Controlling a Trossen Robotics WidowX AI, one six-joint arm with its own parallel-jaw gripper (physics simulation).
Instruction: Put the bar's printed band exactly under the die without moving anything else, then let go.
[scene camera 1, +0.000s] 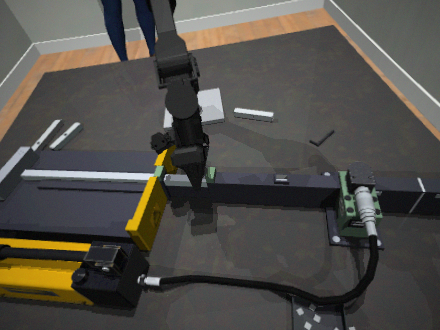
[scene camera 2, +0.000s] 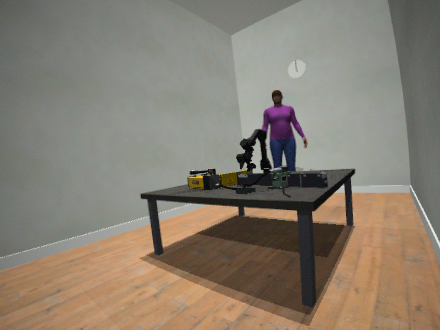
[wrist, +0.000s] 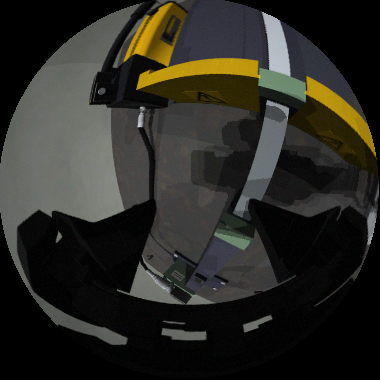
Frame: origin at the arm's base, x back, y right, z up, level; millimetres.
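Where they show: gripper, between the fingertips: (scene camera 1: 199, 184) (scene camera 2: 244, 171) (wrist: 203, 204).
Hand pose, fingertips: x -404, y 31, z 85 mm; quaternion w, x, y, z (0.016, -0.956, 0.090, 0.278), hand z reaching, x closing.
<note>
Things, the pixels of their top centre, and the offset from my fingertips. "spot": a spot on its surface instead.
- second green guide, a spot on its surface: (wrist: 232, 235) (scene camera 1: 209, 172) spot: dy -30, dx +25, dz -1 mm
- dark rail, a spot on its surface: (wrist: 217, 257) spot: dy -92, dx +1, dz -18 mm
- green machine, a spot on its surface: (scene camera 1: 347, 210) spot: dy -260, dx -160, dz -5 mm
- yellow plate, a spot on its surface: (wrist: 200, 82) spot: dy +113, dx +9, dz -18 mm
- black cable, a spot on its surface: (scene camera 1: 225, 282) spot: dy +2, dx -192, dz -84 mm
- white line, a spot on its surface: (scene camera 1: 421, 185) spot: dy -426, dx -146, dz -18 mm
- loose pale bar, centre of its top: (scene camera 1: 253, 112) dy -223, dx +286, dz -74 mm
- hex key, centre of its top: (scene camera 1: 322, 135) dy -371, dx +122, dz -88 mm
A long pale bar (scene camera 1: 90, 175) (wrist: 267, 150) runs through a green guide (scene camera 1: 159, 171) (wrist: 282, 85) in a yellow plate to a second green guide (scene camera 1: 211, 174) (wrist: 232, 235). Its near end is partly hidden by a finger in scene camera 1. I cannot make out a printed band on it. A dark rail (scene camera 1: 270, 195) (wrist: 217, 257) continues to a green machine (scene camera 1: 347, 210) (scene camera 2: 280, 181) (wrist: 177, 272) with a dark head; the die is not clearly visible. My gripper (scene camera 1: 198, 186) (wrist: 203, 204) is open and empty, close to the bar between the guides.
The yellow plate (scene camera 1: 145, 215) (wrist: 200, 82) stands beside the gripper. A black cable (scene camera 1: 225, 282) (wrist: 151, 165) runs to the machine. A white line (scene camera 1: 421, 185) crosses the rail's far right. A white block (scene camera 1: 212, 102), a loose pale bar (scene camera 1: 254, 114) and a hex key (scene camera 1: 322, 138) lie behind.
</note>
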